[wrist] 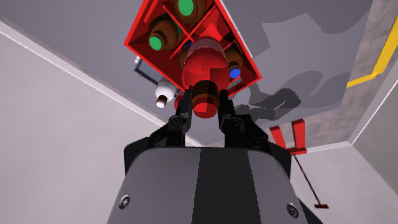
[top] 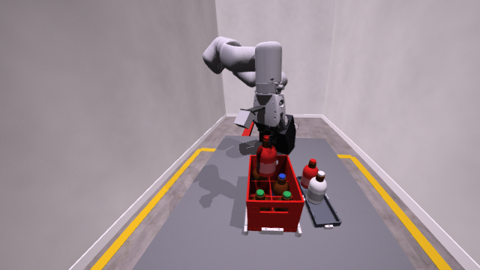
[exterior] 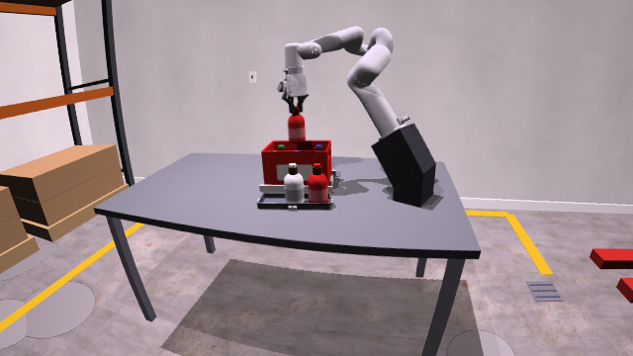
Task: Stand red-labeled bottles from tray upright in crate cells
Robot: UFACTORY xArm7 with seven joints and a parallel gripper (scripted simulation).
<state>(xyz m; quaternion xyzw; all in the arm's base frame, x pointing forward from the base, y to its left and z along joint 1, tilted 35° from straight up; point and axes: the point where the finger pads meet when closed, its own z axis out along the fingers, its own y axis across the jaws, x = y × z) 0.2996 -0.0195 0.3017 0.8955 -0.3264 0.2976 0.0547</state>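
Now: the red crate 25 cm below my hand and 2 cm to the left of it. The rest, counted from my hand: white bottle 25 cm below, 23 cm to the left, 1 cm behind; dark tray 33 cm below, 23 cm to the left, 1 cm behind.
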